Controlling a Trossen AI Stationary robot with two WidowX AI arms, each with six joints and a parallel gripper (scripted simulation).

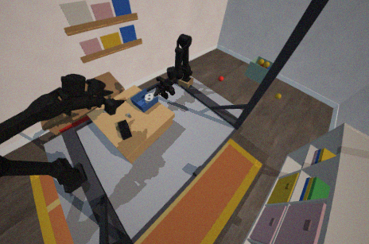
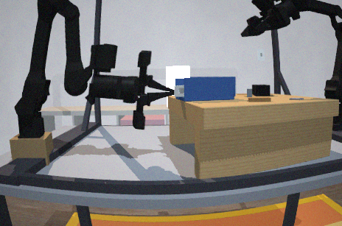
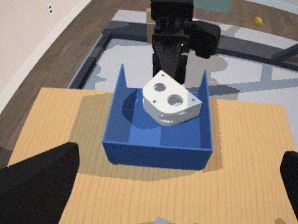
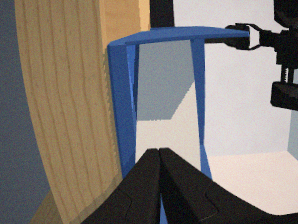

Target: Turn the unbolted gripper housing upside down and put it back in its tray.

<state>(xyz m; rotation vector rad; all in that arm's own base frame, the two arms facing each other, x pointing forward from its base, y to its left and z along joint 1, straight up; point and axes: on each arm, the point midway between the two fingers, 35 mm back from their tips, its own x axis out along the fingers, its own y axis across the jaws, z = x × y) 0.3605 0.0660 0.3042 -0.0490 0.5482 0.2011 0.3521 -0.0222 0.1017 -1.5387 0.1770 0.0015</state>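
The blue tray is 2 cm ahead of my right hand and 13 cm to the left of it. Also, from my right hand: wooden block (2 cm ahead, 22 cm to the left, 8 cm below).
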